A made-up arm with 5 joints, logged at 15 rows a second.
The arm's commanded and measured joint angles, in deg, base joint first. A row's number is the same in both.
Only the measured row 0 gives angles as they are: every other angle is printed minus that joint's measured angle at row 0.
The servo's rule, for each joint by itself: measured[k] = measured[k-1] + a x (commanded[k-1-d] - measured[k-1]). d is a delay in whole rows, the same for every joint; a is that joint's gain. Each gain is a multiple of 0.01, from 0.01 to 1. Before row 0 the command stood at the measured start. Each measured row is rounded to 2 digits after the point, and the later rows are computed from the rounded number. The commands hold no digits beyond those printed.
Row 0, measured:
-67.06, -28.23, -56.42, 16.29, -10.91
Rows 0 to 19, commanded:
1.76, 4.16, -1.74, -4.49, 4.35
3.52, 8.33, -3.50, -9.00, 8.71
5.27, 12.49, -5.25, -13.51, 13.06
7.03, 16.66, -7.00, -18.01, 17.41
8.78, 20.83, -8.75, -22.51, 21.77
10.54, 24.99, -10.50, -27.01, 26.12
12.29, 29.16, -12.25, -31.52, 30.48
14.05, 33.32, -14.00, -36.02, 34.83
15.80, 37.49, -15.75, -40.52, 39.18
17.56, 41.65, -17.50, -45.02, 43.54
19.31, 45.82, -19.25, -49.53, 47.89
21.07, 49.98, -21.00, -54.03, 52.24
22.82, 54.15, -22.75, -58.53, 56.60
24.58, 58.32, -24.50, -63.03, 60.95
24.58, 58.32, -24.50, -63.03, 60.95
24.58, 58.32, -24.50, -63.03, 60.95
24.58, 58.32, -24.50, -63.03, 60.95
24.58, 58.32, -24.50, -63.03, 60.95
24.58, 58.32, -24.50, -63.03, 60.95
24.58, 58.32, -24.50, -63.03, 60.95
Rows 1 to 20, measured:
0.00, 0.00, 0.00, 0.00, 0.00
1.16, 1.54, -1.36, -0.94, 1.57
2.72, 4.05, -3.03, -2.63, 4.14
4.40, 7.17, -4.76, -4.91, 7.35
6.14, 10.68, -6.51, -7.66, 10.97
7.88, 14.44, -8.26, -10.78, 14.86
9.64, 18.34, -10.01, -14.19, 18.91
11.39, 22.34, -11.76, -17.83, 23.08
13.15, 26.40, -13.51, -21.65, 27.31
14.90, 30.50, -15.26, -25.61, 31.58
16.66, 34.63, -17.01, -29.69, 35.89
18.41, 38.77, -18.76, -33.86, 40.21
20.17, 42.92, -20.51, -38.10, 44.54
21.92, 47.08, -22.26, -42.39, 48.88
23.68, 51.24, -24.01, -46.72, 53.23
24.27, 53.86, -24.39, -50.15, 56.01
24.47, 55.51, -24.48, -52.85, 57.79
24.54, 56.55, -24.50, -54.99, 58.93
24.57, 57.20, -24.50, -56.68, 59.66
24.58, 57.61, -24.50, -58.01, 60.12
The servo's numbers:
d 1
a 0.66 0.37 0.78 0.21 0.36

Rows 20 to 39, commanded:
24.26, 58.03, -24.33, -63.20, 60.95
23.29, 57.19, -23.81, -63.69, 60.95
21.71, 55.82, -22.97, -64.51, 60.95
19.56, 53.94, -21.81, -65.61, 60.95
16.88, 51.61, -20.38, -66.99, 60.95
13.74, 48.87, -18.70, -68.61, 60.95
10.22, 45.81, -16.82, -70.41, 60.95
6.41, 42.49, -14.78, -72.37, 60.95
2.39, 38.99, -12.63, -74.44, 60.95
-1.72, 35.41, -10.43, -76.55, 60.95
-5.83, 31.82, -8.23, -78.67, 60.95
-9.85, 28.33, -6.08, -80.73, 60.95
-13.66, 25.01, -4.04, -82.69, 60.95
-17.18, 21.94, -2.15, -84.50, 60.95
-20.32, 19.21, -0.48, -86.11, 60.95
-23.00, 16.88, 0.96, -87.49, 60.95
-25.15, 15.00, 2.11, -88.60, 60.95
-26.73, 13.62, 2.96, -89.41, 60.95
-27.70, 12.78, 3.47, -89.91, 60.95
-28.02, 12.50, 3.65, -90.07, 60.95
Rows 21 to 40, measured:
24.58, 57.87, -24.50, -59.06, 60.42
24.37, 57.93, -24.37, -59.93, 60.61
23.66, 57.66, -23.93, -60.72, 60.73
22.37, 56.98, -23.18, -61.52, 60.81
20.52, 55.86, -22.11, -62.38, 60.86
18.12, 54.29, -20.76, -63.35, 60.89
15.23, 52.28, -19.15, -64.45, 60.91
11.92, 49.89, -17.33, -65.70, 60.92
8.28, 47.15, -15.34, -67.10, 60.93
4.39, 44.13, -13.23, -68.64, 60.94
0.36, 40.90, -11.05, -70.30, 60.94
-3.73, 37.54, -8.85, -72.06, 60.94
-7.77, 34.13, -6.69, -73.88, 60.94
-11.66, 30.76, -4.62, -75.73, 60.94
-15.30, 27.50, -2.69, -77.57, 60.94
-18.61, 24.43, -0.97, -79.36, 60.94
-21.51, 21.64, 0.54, -81.07, 60.94
-23.91, 19.18, 1.76, -82.65, 60.94
-25.77, 17.12, 2.70, -84.07, 60.94
-27.04, 15.51, 3.30, -85.30, 60.94

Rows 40 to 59, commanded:
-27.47, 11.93, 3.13, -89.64, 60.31
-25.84, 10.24, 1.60, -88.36, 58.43
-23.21, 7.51, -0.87, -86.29, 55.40
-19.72, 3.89, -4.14, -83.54, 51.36
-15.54, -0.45, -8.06, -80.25, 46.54
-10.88, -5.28, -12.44, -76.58, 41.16
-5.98, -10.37, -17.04, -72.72, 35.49
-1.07, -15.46, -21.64, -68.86, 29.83
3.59, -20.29, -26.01, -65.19, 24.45
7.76, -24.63, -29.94, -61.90, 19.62
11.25, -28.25, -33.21, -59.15, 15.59
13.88, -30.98, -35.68, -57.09, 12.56
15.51, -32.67, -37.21, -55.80, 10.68
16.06, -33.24, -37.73, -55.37, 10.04
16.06, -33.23, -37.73, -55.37, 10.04
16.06, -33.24, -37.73, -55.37, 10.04
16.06, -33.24, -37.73, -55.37, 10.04
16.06, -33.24, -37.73, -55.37, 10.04
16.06, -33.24, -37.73, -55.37, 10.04
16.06, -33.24, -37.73, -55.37, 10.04
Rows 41 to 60, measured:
-27.69, 14.40, 3.57, -86.30, 60.94
-27.54, 13.49, 3.23, -87.00, 60.71
-26.42, 12.29, 1.96, -87.29, 59.89
-24.30, 10.52, -0.25, -87.08, 58.27
-21.28, 8.07, -3.28, -86.34, 55.78
-17.49, 4.92, -7.01, -85.06, 52.45
-13.13, 1.15, -11.25, -83.28, 48.39
-8.41, -3.11, -15.77, -81.06, 43.75
-3.57, -7.68, -20.35, -78.50, 38.74
1.16, -12.35, -24.76, -75.70, 33.60
5.52, -16.89, -28.80, -72.80, 28.57
9.30, -21.09, -32.24, -69.93, 23.90
12.32, -24.75, -34.92, -67.23, 19.82
14.43, -27.68, -36.71, -64.83, 16.53
15.51, -29.74, -37.51, -62.84, 14.19
15.87, -31.03, -37.68, -61.27, 12.70
16.00, -31.85, -37.72, -60.03, 11.74
16.04, -32.36, -37.73, -59.05, 11.13
16.05, -32.69, -37.73, -58.28, 10.74
16.06, -32.89, -37.73, -57.67, 10.49

